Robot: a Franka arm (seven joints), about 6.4 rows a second.
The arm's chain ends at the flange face. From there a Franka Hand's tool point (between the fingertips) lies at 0.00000 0.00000 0.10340 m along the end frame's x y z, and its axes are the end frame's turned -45 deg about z.
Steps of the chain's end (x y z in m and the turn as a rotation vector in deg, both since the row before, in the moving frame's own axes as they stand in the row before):
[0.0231 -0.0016 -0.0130 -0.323 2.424 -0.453]
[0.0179 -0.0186 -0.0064 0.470 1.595 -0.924]
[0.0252 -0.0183 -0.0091 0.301 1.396 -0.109]
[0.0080 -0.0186 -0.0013 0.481 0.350 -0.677]
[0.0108 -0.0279 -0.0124 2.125 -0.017 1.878]
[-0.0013 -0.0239 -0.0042 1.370 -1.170 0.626]
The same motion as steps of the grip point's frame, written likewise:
[0.0202 0.0187 -0.0131 -1.942 1.486 -0.453]
[0.0285 0.0009 -0.0064 -0.795 1.460 -0.924]
[0.0329 0.0063 -0.0091 -0.774 1.200 -0.109]
[0.0199 -0.0077 -0.0013 0.093 0.588 -0.677]
[0.0301 -0.0148 -0.0125 1.515 1.491 1.878]
[0.0163 -0.0211 -0.0043 1.796 0.141 0.626]

